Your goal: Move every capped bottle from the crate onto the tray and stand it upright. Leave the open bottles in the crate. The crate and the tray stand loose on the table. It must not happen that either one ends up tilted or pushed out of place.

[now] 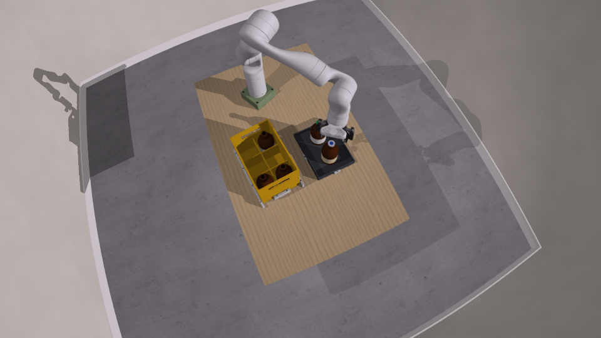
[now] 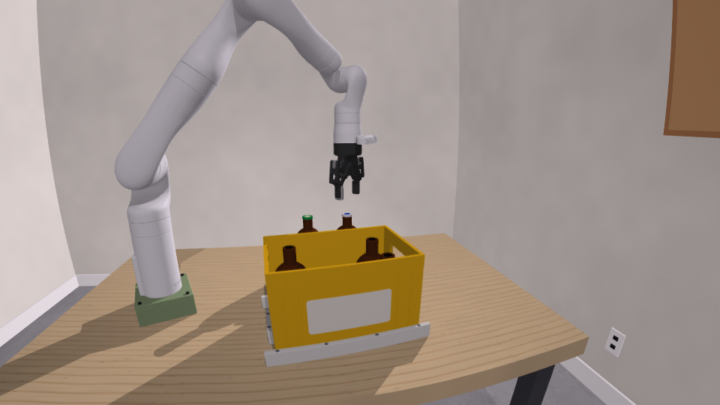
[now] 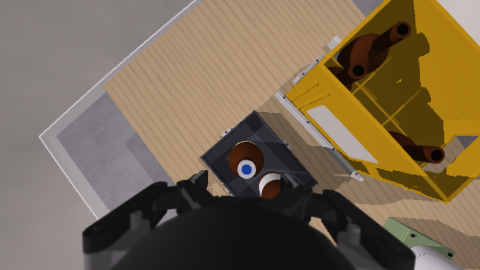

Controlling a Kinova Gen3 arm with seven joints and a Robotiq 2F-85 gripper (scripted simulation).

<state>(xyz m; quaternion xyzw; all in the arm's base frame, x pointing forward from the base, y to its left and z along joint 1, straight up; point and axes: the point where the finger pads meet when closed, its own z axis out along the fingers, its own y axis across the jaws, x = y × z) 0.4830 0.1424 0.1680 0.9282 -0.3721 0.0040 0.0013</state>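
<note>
Now: the blue-capped brown bottle 13 cm below my hand. Round my hand: yellow crate 27 cm to the right, 13 cm below, 9 cm behind; then dark tray 20 cm below, 5 cm behind.
</note>
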